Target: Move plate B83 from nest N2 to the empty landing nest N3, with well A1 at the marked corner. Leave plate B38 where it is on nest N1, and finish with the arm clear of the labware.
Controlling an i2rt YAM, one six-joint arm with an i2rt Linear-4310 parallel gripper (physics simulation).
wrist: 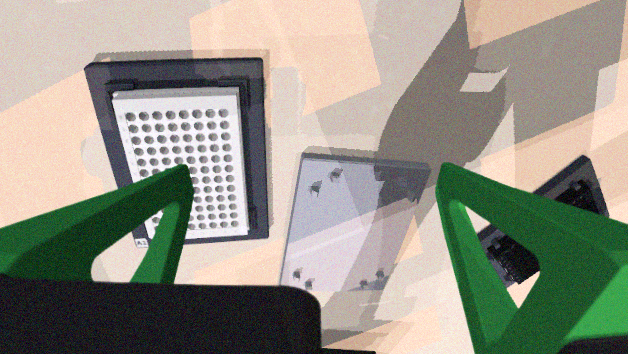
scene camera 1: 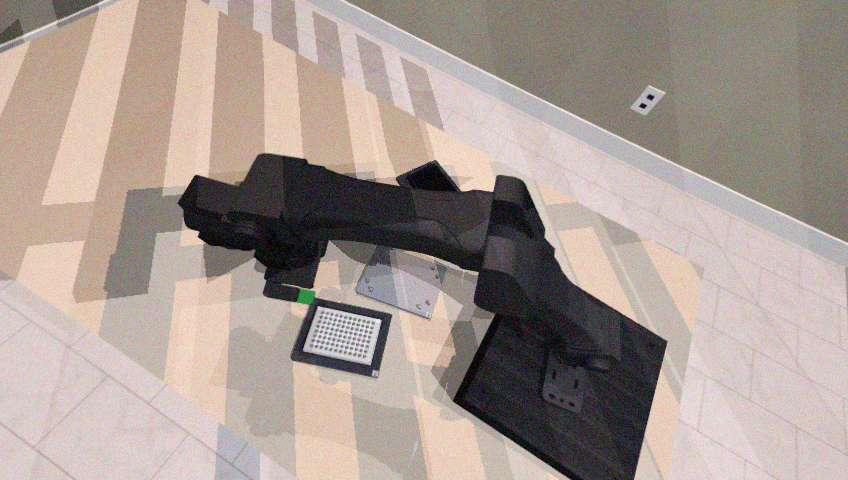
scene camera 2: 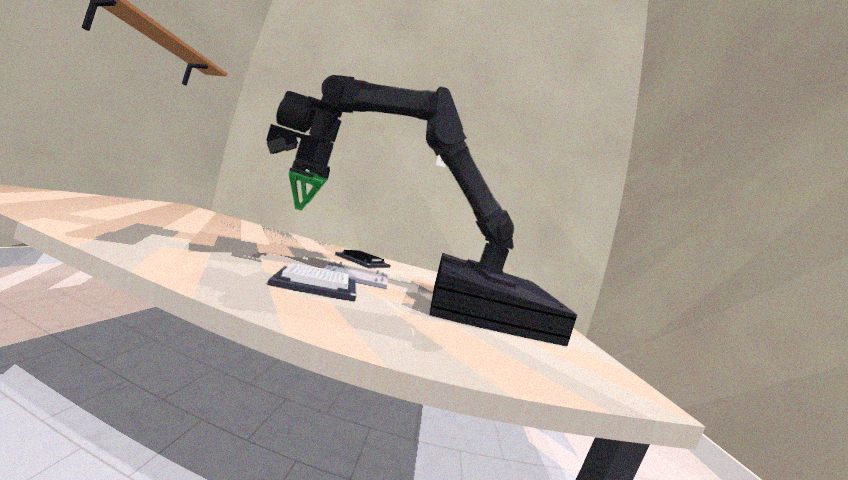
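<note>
A white well plate (scene camera 1: 342,336) (scene camera 2: 315,275) (wrist: 215,150) sits flat on a dark nest (scene camera 1: 384,336) (scene camera 2: 309,289) (wrist: 256,150) with a small corner tag. A black plate (scene camera 1: 429,178) (scene camera 2: 364,256) (wrist: 517,257) sits on another dark nest, partly hidden by the arm in scene view 1 and by a finger in the wrist view. Between them lies the empty grey nest (scene camera 1: 398,285) (scene camera 2: 371,276) (wrist: 345,225) with small corner posts. Plate and nest numbers are unreadable. My gripper (scene camera 1: 305,296) (scene camera 2: 299,208) (wrist: 314,177) is open and empty, high above the nests; its left finger overlaps the white plate in the wrist view.
The arm's black base block (scene camera 1: 618,404) (scene camera 2: 499,315) stands to the right of the nests. The arm reaches over the table (scene camera 1: 333,422) (scene camera 2: 249,315). A wooden shelf (scene camera 2: 166,38) hangs on the wall at upper left. Striped shadows cross the table.
</note>
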